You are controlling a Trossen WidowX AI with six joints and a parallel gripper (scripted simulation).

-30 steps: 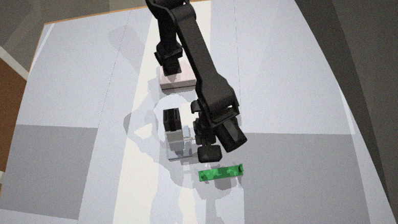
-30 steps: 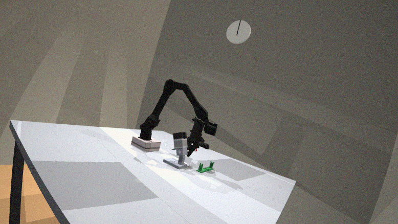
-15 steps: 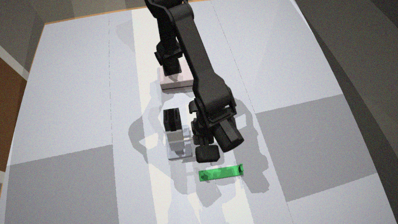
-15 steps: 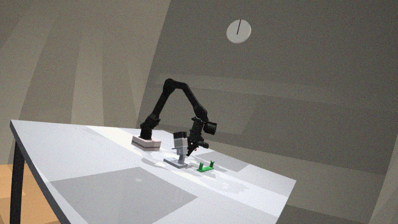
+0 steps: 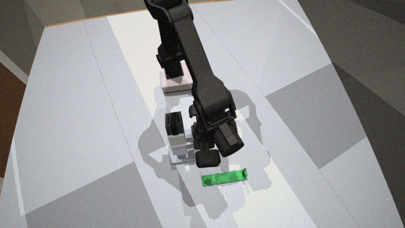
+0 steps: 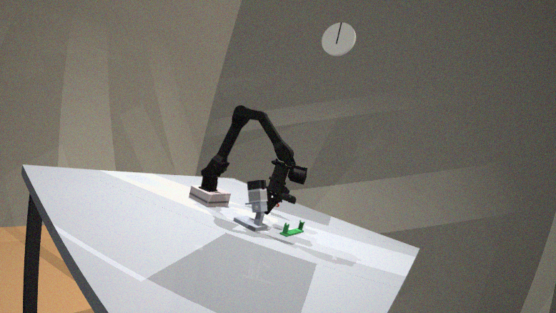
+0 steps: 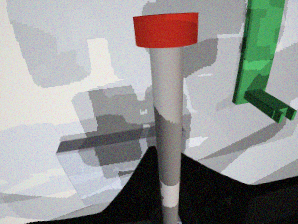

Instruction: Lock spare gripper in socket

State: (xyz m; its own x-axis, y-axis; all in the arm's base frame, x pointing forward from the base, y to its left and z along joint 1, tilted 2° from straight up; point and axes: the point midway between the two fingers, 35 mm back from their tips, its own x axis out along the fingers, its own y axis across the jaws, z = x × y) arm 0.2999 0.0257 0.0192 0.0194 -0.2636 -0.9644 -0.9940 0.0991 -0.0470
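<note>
The grey mount lies 2 cm behind my gripper tip and 5 cm to the right of it. Also, from my gripper tip: green cradle 11 cm ahead, 6 cm to the left, 2 cm below; spare gripper 3 cm behind, 5 cm to the right, 7 cm above.
</note>
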